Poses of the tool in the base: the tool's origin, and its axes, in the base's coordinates. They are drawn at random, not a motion.
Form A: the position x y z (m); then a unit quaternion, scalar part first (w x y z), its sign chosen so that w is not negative.
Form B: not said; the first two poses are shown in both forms.
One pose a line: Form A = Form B
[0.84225 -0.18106 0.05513 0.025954 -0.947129 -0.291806 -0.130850] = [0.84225 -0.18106 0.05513 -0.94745 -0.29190 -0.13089 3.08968]
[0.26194 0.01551 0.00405 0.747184 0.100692 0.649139 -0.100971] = [0.26194 0.01551 0.00405 0.15150 0.97671 -0.15192 1.45396]
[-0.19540 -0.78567 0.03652 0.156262 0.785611 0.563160 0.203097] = [-0.19540 -0.78567 0.03652 0.79538 0.57016 0.20562 2.82778]
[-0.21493 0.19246 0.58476 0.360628 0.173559 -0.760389 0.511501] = [-0.21493 0.19246 0.58476 0.18608 -0.81525 0.54840 2.40371]
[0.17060 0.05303 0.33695 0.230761 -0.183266 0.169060 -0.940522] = [0.17060 0.05303 0.33695 -0.18835 0.17375 -0.96661 2.67587]
